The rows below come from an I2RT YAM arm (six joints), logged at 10 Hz.
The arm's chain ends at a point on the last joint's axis. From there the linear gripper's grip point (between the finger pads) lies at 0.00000 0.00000 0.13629 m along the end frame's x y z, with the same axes.
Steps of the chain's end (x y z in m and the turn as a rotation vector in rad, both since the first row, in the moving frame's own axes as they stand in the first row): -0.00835 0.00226 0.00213 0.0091 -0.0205 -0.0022; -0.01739 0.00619 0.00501 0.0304 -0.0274 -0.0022; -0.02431 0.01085 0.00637 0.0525 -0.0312 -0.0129; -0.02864 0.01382 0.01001 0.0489 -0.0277 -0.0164; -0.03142 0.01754 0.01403 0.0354 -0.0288 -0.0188; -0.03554 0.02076 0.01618 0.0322 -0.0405 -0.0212; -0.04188 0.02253 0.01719 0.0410 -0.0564 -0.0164; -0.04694 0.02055 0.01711 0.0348 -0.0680 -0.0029
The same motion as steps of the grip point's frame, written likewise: -0.01115 0.00102 0.00210 0.0091 -0.0205 -0.0022; -0.02113 0.00205 0.00490 0.0304 -0.0274 -0.0022; -0.02861 0.00373 0.00612 0.0525 -0.0312 -0.0129; -0.03247 0.00719 0.00979 0.0489 -0.0277 -0.0164; -0.03539 0.01275 0.01389 0.0354 -0.0288 -0.0188; -0.04110 0.01643 0.01600 0.0322 -0.0405 -0.0212; -0.04961 0.01701 0.01686 0.0410 -0.0564 -0.0164; -0.05621 0.01583 0.01671 0.0348 -0.0680 -0.0029
